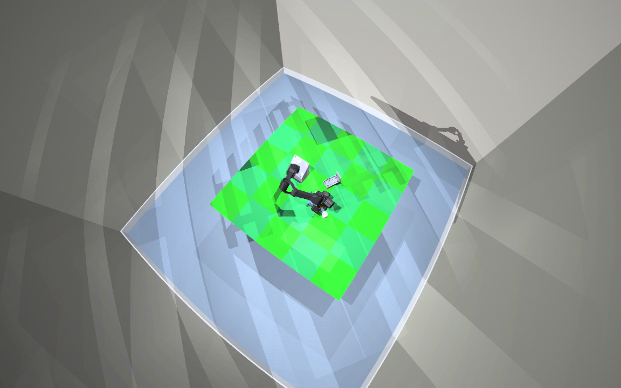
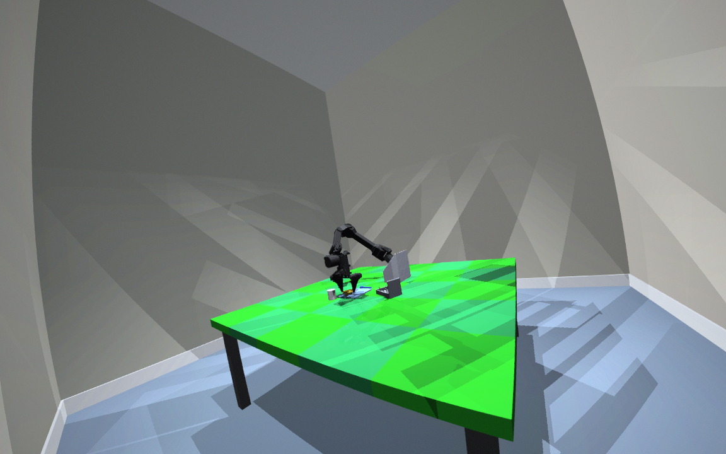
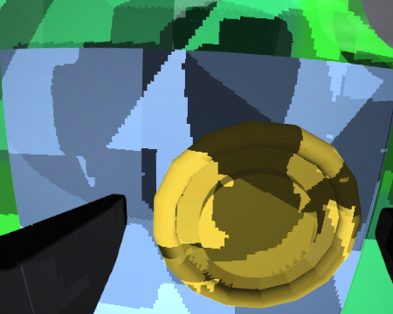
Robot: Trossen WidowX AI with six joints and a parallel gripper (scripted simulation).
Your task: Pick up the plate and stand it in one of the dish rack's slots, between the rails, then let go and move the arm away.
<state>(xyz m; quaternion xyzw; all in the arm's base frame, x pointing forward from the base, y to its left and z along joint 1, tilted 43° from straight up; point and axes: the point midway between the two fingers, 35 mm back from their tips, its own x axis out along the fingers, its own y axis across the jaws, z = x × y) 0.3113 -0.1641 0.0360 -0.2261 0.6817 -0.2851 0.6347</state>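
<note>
The yellow plate is right at my gripper tip. Round my gripper tip: blue mat: 30 mm behind, 20 mm to the left, 10 mm below; white cup: 70 mm ahead, 50 mm to the right, 10 mm above; grey dish rack: 20 mm behind, 230 mm to the left, 10 mm above.
</note>
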